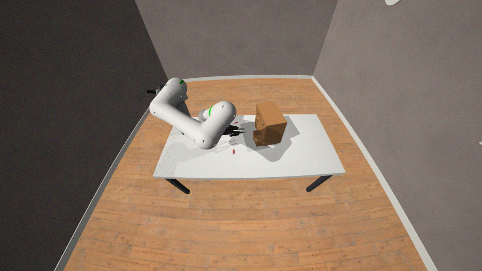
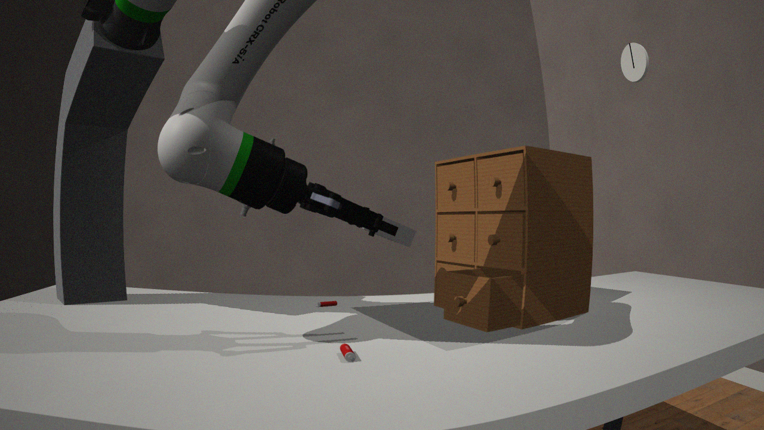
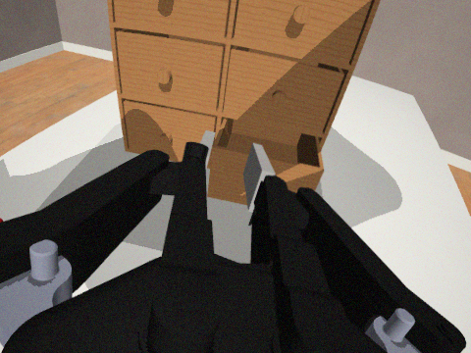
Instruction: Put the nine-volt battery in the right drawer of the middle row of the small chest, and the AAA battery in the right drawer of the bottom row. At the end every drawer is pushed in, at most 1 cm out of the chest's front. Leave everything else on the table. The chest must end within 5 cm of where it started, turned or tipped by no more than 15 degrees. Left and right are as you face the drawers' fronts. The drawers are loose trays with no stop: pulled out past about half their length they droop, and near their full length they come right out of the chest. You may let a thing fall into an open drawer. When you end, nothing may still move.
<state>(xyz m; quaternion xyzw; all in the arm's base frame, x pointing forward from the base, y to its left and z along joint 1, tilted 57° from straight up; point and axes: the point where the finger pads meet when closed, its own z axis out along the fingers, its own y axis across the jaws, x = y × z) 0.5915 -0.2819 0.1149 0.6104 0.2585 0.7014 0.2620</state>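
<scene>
My gripper is now 40 mm short of the red AAA battery, 270 mm to the right of it and 160 mm above it. From my hand the other things lie so: black nine-volt battery: 340 mm ahead, 90 mm to the right, 50 mm below.
</scene>
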